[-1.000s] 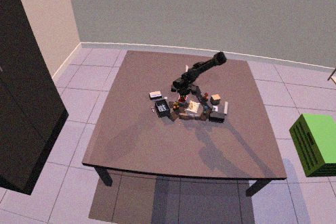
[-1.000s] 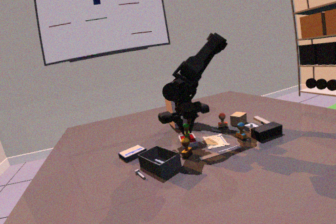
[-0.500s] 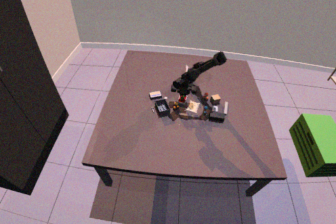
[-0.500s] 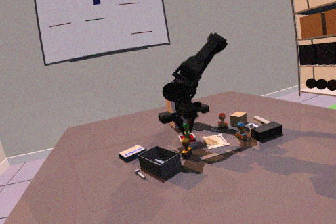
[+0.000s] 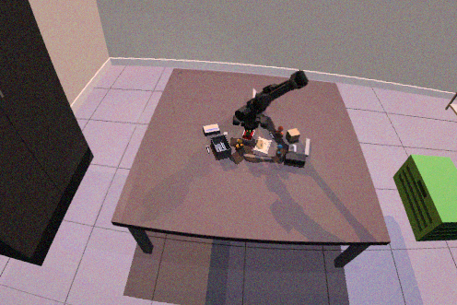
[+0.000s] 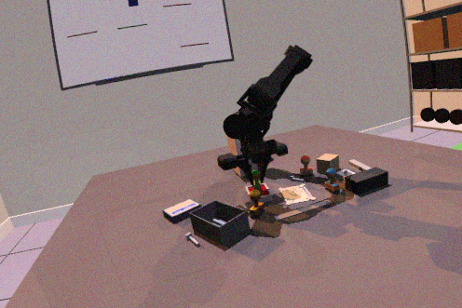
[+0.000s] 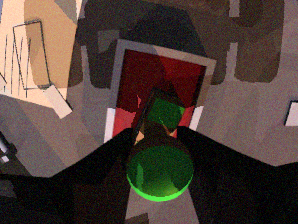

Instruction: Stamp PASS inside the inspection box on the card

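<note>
Right now my gripper tip is 3 cm above the red ink pad. The rest, counted from my gripper tip: yellow-knobbed stamp (10 cm ahead, 3 cm to the right, 2 cm below); then cream card (9 cm to the left, 5 cm ahead, 4 cm below); then green-knobbed stamp (right at my gripper tip).
</note>
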